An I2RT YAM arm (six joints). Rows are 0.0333 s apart.
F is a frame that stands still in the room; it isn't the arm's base.
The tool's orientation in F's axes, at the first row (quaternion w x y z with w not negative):
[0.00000, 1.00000, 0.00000, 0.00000]
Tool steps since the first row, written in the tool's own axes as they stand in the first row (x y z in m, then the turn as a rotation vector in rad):
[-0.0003, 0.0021, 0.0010, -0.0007, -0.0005, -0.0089]
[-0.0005, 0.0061, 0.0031, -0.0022, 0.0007, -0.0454]
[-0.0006, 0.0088, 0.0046, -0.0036, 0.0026, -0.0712]
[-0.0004, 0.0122, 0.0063, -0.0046, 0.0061, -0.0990]
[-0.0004, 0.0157, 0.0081, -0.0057, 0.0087, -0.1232]
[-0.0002, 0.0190, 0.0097, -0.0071, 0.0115, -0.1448]
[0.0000, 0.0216, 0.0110, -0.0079, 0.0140, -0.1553]
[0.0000, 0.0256, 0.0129, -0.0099, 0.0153, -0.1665]
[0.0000, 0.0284, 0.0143, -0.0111, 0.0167, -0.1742]
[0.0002, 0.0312, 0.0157, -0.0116, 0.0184, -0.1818]
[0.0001, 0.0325, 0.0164, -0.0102, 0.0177, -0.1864]
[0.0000, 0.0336, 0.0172, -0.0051, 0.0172, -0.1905]
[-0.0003, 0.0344, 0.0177, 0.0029, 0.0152, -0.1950]
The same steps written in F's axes. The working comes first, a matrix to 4 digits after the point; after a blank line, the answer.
The tool's axes in the first row as the columns of a matrix, in F's axes (used below as rounded here):
[1.0000, 0.0000, 0.0000]
[0.0000, -1.0000, 0.0000]
[0.0000, 0.0000, -1.0000]

[-0.0003, -0.0021, -0.0010, -0.0007, 0.0005, 0.0089]
[-0.0005, -0.0061, -0.0031, -0.0022, -0.0007, 0.0454]
[-0.0006, -0.0088, -0.0046, -0.0036, -0.0026, 0.0712]
[-0.0004, -0.0122, -0.0063, -0.0046, -0.0061, 0.0990]
[-0.0004, -0.0157, -0.0081, -0.0057, -0.0087, 0.1232]
[-0.0002, -0.0190, -0.0097, -0.0071, -0.0115, 0.1448]
[0.0000, -0.0216, -0.0110, -0.0079, -0.0140, 0.1553]
[0.0000, -0.0256, -0.0129, -0.0099, -0.0153, 0.1665]
[0.0000, -0.0284, -0.0143, -0.0111, -0.0167, 0.1742]
[0.0002, -0.0312, -0.0157, -0.0116, -0.0184, 0.1818]
[0.0001, -0.0325, -0.0164, -0.0102, -0.0177, 0.1864]
[0.0000, -0.0336, -0.0172, -0.0051, -0.0172, 0.1905]
[-0.0003, -0.0344, -0.0177, 0.0029, -0.0152, 0.1950]

